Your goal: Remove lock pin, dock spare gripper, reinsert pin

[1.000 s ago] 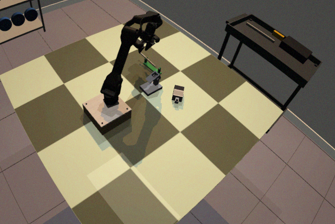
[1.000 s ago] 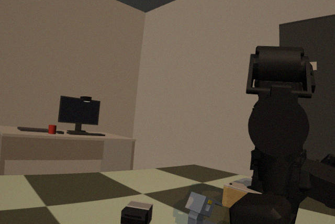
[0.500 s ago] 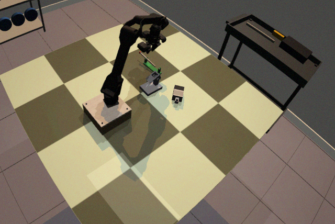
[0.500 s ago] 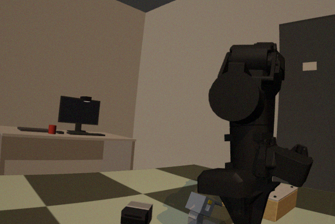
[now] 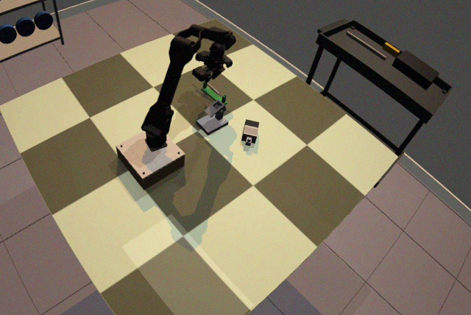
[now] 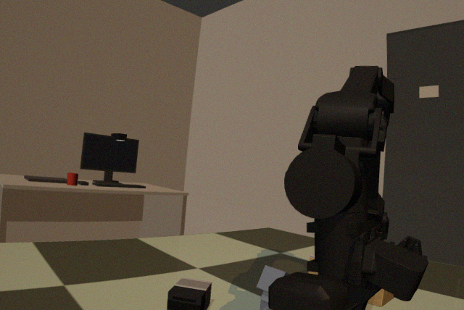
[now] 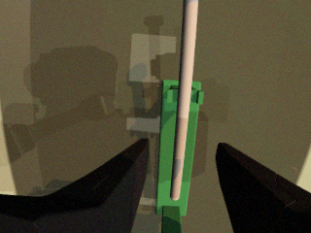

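My gripper tip is now 40 mm to the left of the green strip, 40 mm above it and 10 mm short of it. Round my gripper tip: mount block 180 mm to the right, 70 mm behind, 10 mm below; then spare gripper 310 mm to the right, 40 mm below, 20 mm ahead.
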